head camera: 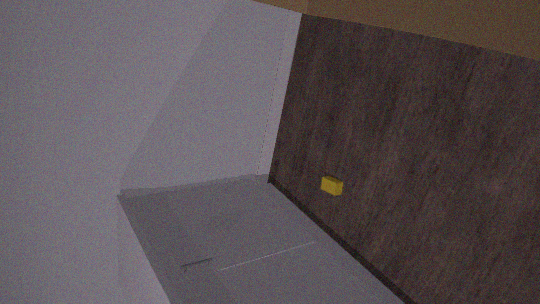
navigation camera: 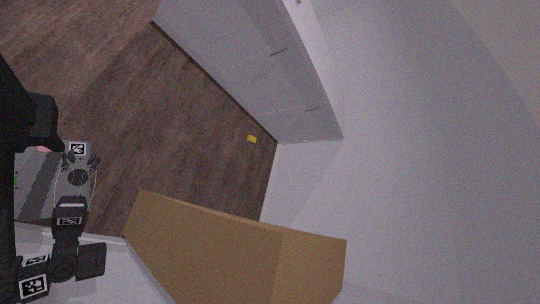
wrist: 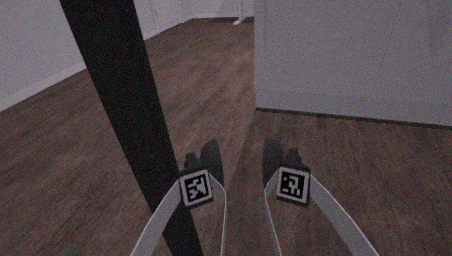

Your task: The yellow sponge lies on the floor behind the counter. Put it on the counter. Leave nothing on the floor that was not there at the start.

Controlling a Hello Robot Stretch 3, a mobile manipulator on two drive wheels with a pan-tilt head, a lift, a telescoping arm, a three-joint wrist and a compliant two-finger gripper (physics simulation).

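Seen in the pictures: gripper, fingertip midpoint: (navigation camera: 83, 151); robot's base, link origin: (navigation camera: 77, 175).
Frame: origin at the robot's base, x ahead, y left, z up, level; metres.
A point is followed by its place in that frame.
Observation:
The yellow sponge (head camera: 331, 185) {x 1.361, y 0.303, z 0.045 m} (navigation camera: 251, 139) {x 1.351, y 0.300, z 0.045 m} lies on the dark wood floor, near the foot of a grey unit with thin handles. It does not show in the wrist view. My gripper (navigation camera: 80, 160) {x 0.017, y 0.095, z 0.575 m} (wrist: 241, 155) {x 0.017, y 0.095, z 0.575 m} is open, with a gap and no object between its fingertips. In the navigation view it hangs at the left, beside and over my base, well away from the sponge. A pale grey surface (navigation camera: 117, 270) {x 0.104, y -0.360, z 0.425 m}, which looks like a counter top, shows at the lower left of the navigation view, by my wrist.
A large tan block (navigation camera: 210, 240) {x 0.277, y -0.169, z 0.832 m} stands between the pale surface and the far wall. The grey unit (head camera: 225, 225) {x 1.592, y 0.441, z 0.498 m} (navigation camera: 250, 55) runs along the other side of the floor (head camera: 425, 150) {x 0.873, y 0.134, z 0.000 m}. In the wrist view, my black mast (wrist: 125, 100) crosses the left and a pale panel (wrist: 350, 60) stands at the right.

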